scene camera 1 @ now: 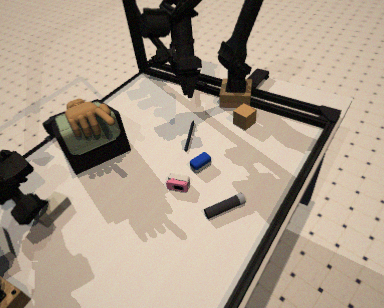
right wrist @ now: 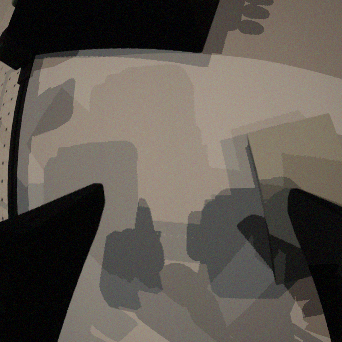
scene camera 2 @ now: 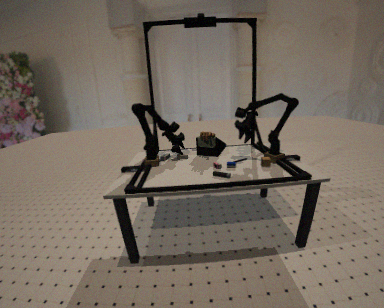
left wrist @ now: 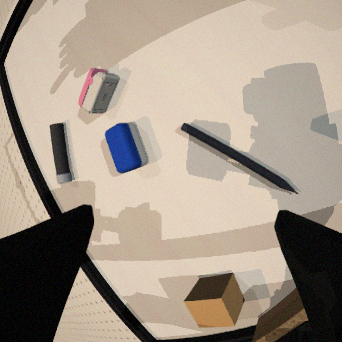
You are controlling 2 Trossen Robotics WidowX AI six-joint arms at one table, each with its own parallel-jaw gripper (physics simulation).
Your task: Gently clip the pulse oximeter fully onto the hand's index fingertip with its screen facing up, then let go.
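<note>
The pulse oximeter, pink and white with a grey part, lies on the table; its dark screen shows on the pink side face in scene camera 1. The tan hand rests on a green pad on a black wedge base, fingers spread. My left gripper is open and empty, above the table beyond the pen in scene camera 1. My right gripper is open and empty, low over the table on the hand's other side; its fingertips are unclear in scene camera 1.
A blue block lies beside the oximeter. A dark pen, a black flashlight and a wooden cube lie around it. A grey-khaki block is near my right gripper. The black wedge base stands at the back.
</note>
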